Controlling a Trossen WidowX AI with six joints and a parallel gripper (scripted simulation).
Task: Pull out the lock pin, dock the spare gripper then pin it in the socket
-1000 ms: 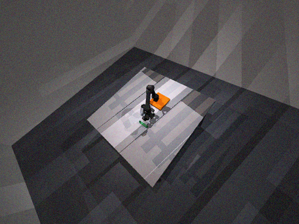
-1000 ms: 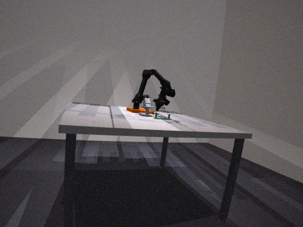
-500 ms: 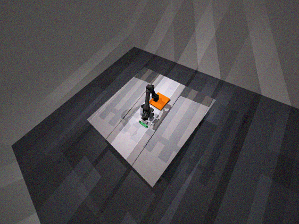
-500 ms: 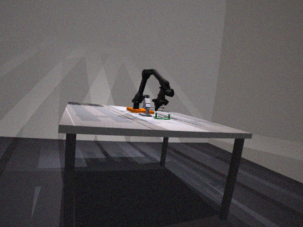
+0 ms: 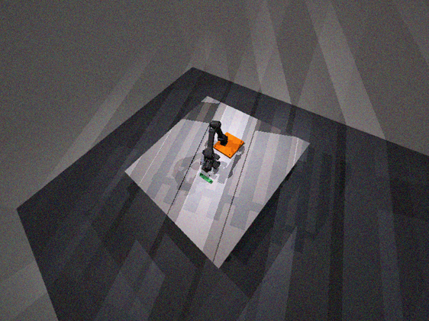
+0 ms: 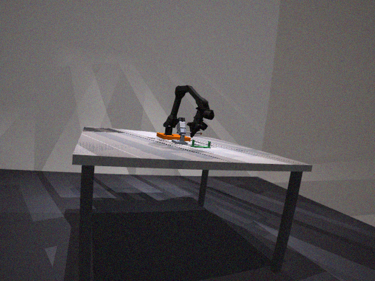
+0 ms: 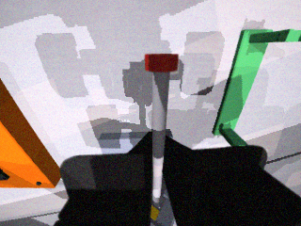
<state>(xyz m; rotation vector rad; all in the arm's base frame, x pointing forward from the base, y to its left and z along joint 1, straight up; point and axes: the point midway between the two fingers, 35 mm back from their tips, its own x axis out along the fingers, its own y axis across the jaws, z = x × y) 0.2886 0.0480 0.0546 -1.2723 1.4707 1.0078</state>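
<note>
The grey mount socket lies 20 mm behind my gripper tip and 70 mm to the right of it. The rest, counted from my gripper tip: spare gripper: 40 mm behind, 70 mm to the right, 70 mm above; then green cradle: 120 mm ahead, 10 mm to the left, 30 mm below.
</note>
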